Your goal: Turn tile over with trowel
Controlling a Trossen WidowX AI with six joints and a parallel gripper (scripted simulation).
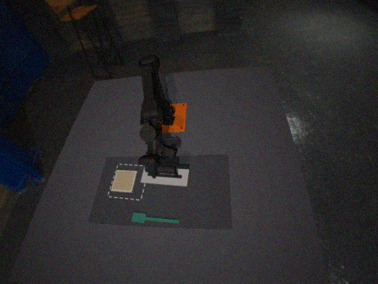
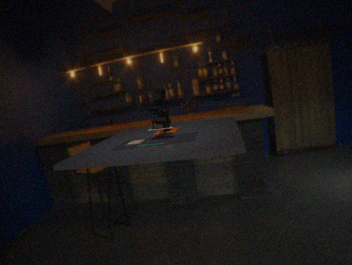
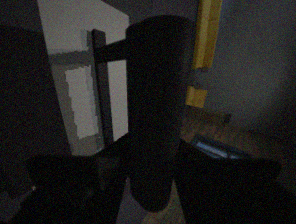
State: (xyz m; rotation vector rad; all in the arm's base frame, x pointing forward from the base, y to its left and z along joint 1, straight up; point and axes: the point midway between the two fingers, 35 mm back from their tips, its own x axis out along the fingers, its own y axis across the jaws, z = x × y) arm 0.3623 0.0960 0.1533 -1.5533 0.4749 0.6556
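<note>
Right now my gripper tip is 14 cm short of the flat teal trowel-shaped piece, 2 cm to the left of it and 13 cm above it. The rest, counted from my gripper tip: pale tile 21 cm to the right, 13 cm below; dark mat 2 cm to the right, 16 cm below; trowel 3 cm behind, 1 cm below.
</note>
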